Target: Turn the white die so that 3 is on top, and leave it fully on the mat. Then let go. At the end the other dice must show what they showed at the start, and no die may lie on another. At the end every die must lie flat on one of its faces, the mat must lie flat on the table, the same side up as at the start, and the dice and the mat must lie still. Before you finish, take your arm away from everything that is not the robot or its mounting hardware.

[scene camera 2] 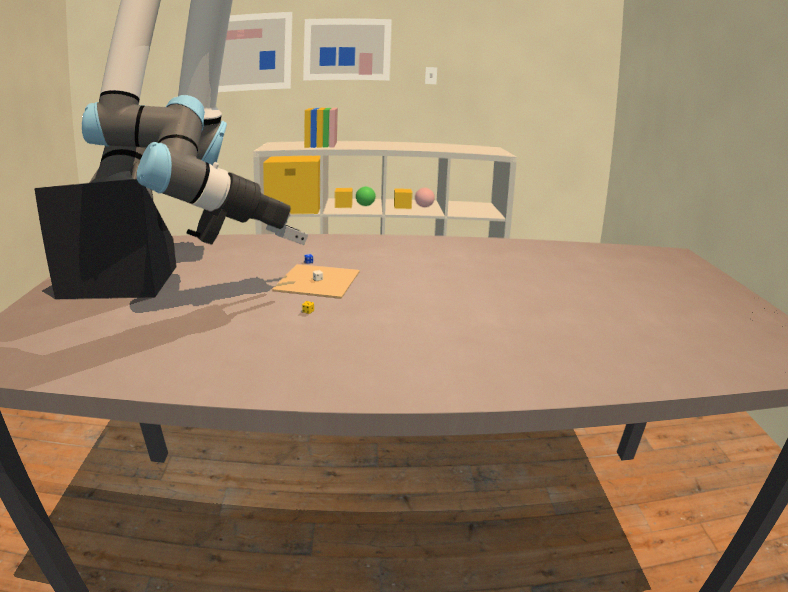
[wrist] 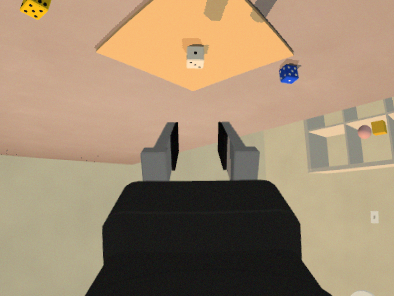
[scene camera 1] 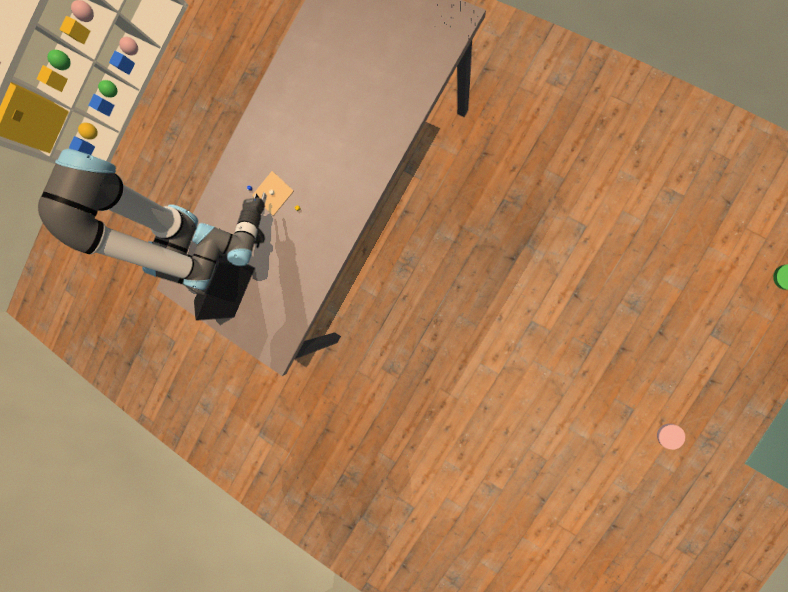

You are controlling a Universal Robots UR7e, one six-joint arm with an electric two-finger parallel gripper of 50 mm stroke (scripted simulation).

mat: scene camera 2; wrist 233,44; scene camera 1
same spot on mat: (scene camera 2: pixel 336 281) = (scene camera 1: pixel 278 186)
